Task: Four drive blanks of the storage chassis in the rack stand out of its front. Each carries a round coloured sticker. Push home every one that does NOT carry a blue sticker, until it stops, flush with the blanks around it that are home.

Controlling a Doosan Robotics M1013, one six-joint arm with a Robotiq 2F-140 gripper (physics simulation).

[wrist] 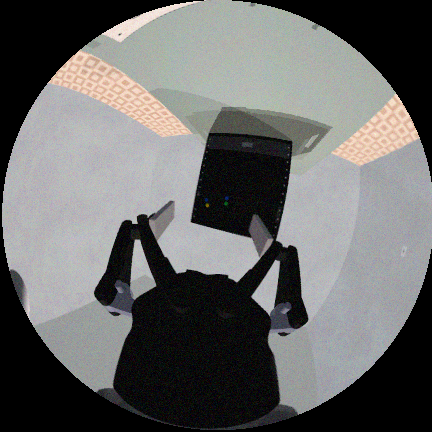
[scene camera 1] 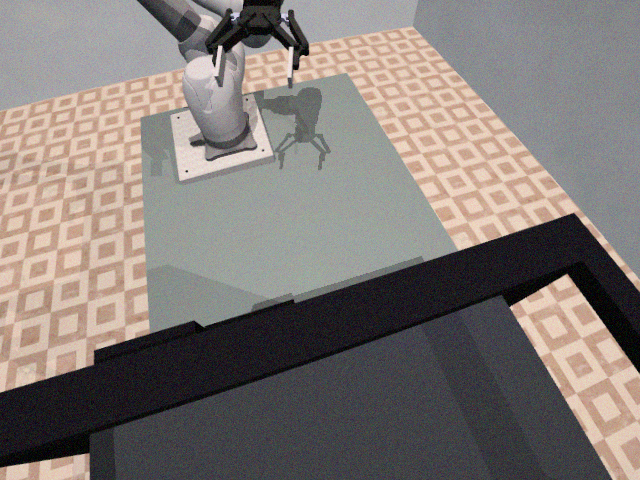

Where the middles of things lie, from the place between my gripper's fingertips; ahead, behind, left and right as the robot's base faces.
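There's the black rack (scene camera 1: 427, 365), and my hand is 160 mm above it, 30 mm to the left of it and 600 mm short of it.
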